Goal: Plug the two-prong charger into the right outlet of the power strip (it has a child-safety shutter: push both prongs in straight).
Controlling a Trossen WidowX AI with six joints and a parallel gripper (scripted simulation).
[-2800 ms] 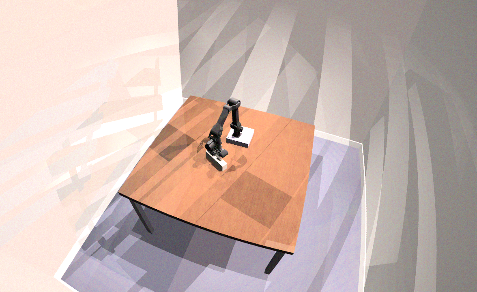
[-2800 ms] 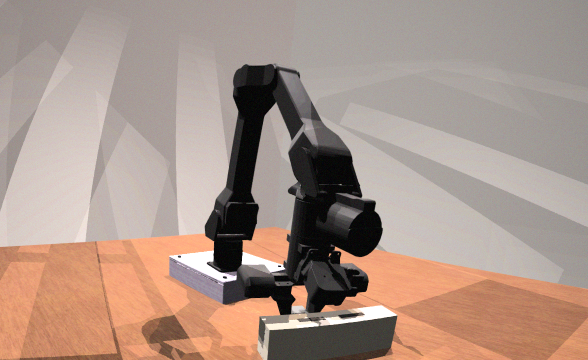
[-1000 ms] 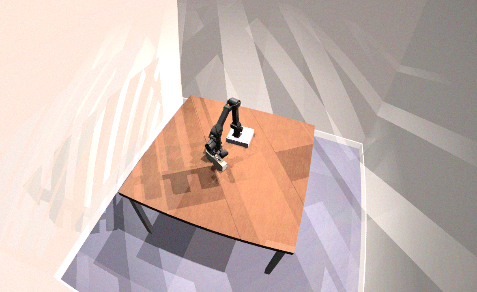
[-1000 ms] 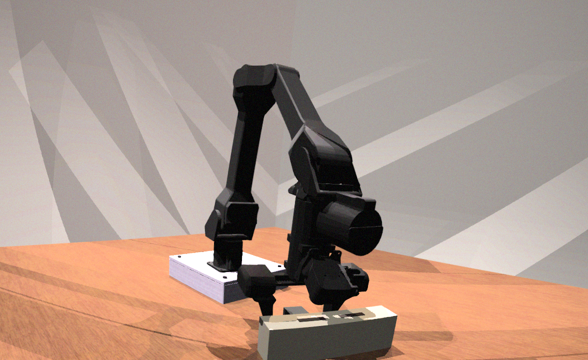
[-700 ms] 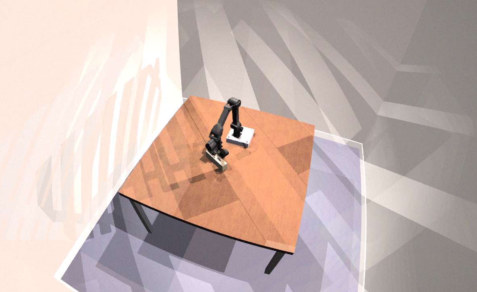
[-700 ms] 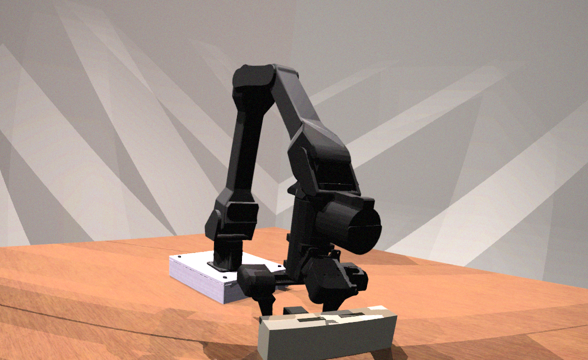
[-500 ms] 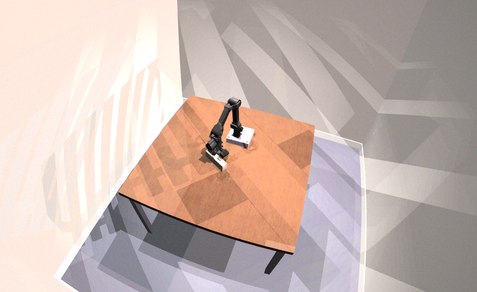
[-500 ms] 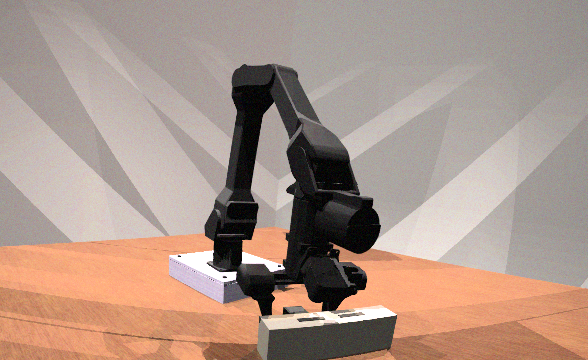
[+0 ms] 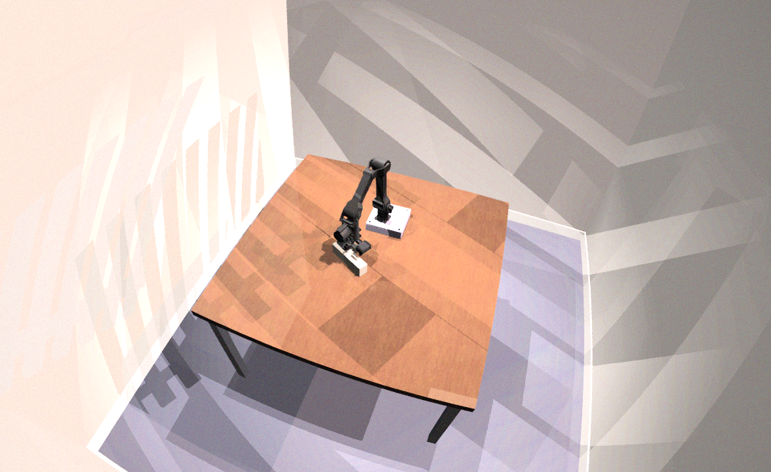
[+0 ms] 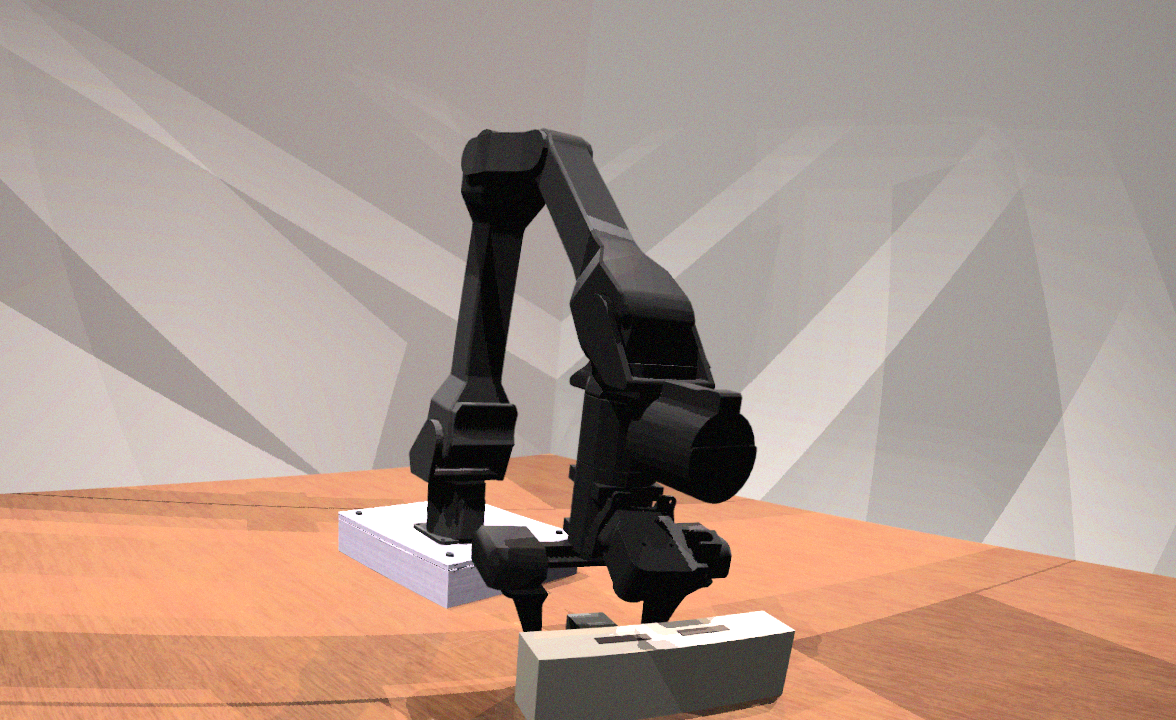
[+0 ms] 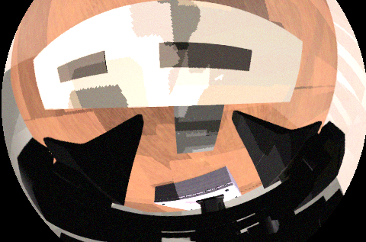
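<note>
The two-prong charger is 2 cm ahead of my gripper tip, 1 cm to the right of it and 1 cm above it.
</note>
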